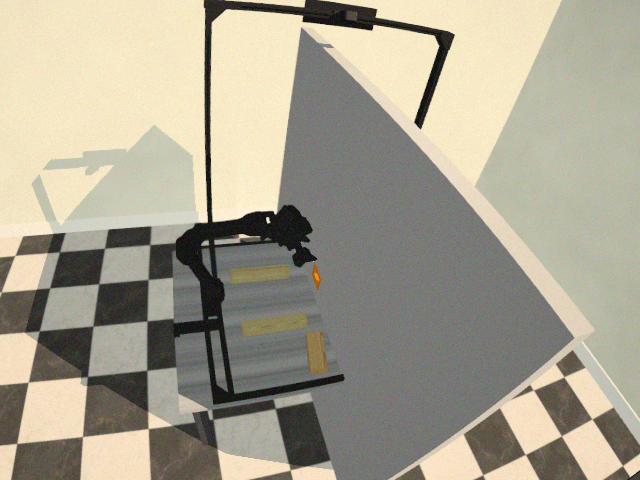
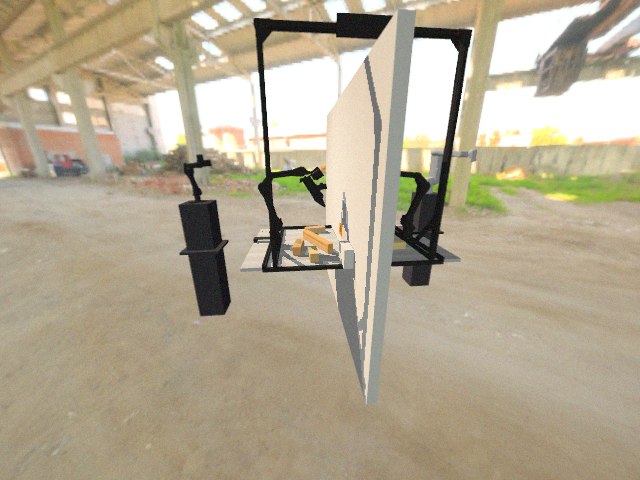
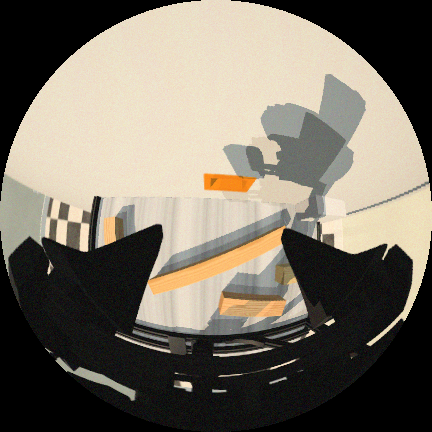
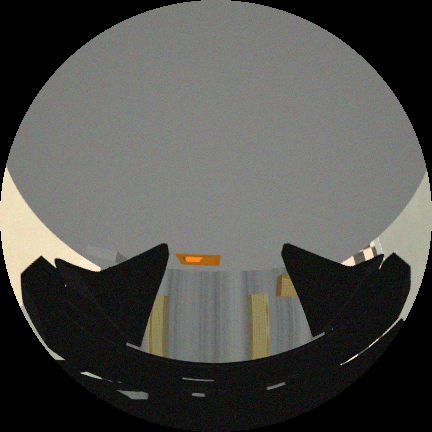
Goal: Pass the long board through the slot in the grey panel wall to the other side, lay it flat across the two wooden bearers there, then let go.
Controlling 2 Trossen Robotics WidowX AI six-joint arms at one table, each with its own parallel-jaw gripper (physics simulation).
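Places are measured from the left arm's base along level axes (x ahead, y left, z up), in millimetres.
Pixels of known places: left gripper, fingertip midpoint: (image 2: pixel 324 205) (image 3: pixel 224 232); right gripper, fingertip midpoint: (image 1: pixel 312 250) (image 4: pixel 227 250); left arm's base, origin of the base link: (image 3: pixel 201 346); right arm's base, origin of the base link: (image 1: pixel 211 309) (image 2: pixel 407 236).
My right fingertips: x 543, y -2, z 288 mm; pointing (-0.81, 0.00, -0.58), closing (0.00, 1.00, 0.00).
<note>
For each thing: its top centre in the pictures, then the offset to it from my right fingertips. "spot": a spot on its surface instead.
- long board, middle of its top: (image 3: pixel 221 263) (image 2: pixel 316 236) dy -38, dx -270, dz -248 mm
- orange rim, surface spot: (image 3: pixel 208 186) (image 2: pixel 339 230) spot: dy -5, dx -113, dz -223 mm
- yellowish bearer, middle of its top: (image 4: pixel 153 337) (image 1: pixel 259 270) dy -155, dx +152, dz -263 mm
- short wooden block, middle of its top: (image 4: pixel 303 284) (image 1: pixel 316 350) dy +255, dx +13, dz -269 mm
- short block, middle of its top: (image 3: pixel 255 308) (image 2: pixel 298 242) dy -126, dx -389, dz -257 mm
- yellowish block, middle of its top: (image 3: pixel 302 272) (image 2: pixel 313 249) dy -257, dx -308, dz -257 mm
- white block, surface spot: (image 2: pixel 347 255) spot: dy -413, dx -144, dz -236 mm
The long board (image 2: pixel 317 240) (image 3: pixel 215 264) lies diagonally on the table on the left arm's side of the panel wall (image 1: pixel 413 258) (image 2: pixel 356 129) (image 3: pixel 150 100) (image 4: pixel 215 125). The slot has an orange rim (image 2: pixel 340 229) (image 3: pixel 208 186) (image 4: pixel 212 260), low in the wall. Across the wall, one yellowish bearer (image 1: pixel 259 273) (image 4: pixel 158 325) and another bearer (image 1: pixel 273 324) (image 4: pixel 259 325) lie parallel. My left gripper (image 2: pixel 321 200) (image 3: pixel 224 232) is open and empty, above the board's side of the table. My right gripper (image 1: pixel 312 249) (image 4: pixel 227 250) is open and empty, near the wall above the bearers' side.
A short wooden block (image 1: pixel 316 352) (image 4: pixel 286 286) lies against the wall on the bearers' side. On the board's side lie a short block (image 2: pixel 298 246) (image 3: pixel 252 305) and a yellowish block (image 2: pixel 313 253) (image 3: pixel 285 275). A white block (image 2: pixel 347 255) stands at the wall. A black frame (image 1: pixel 208 129) surrounds the table.
</note>
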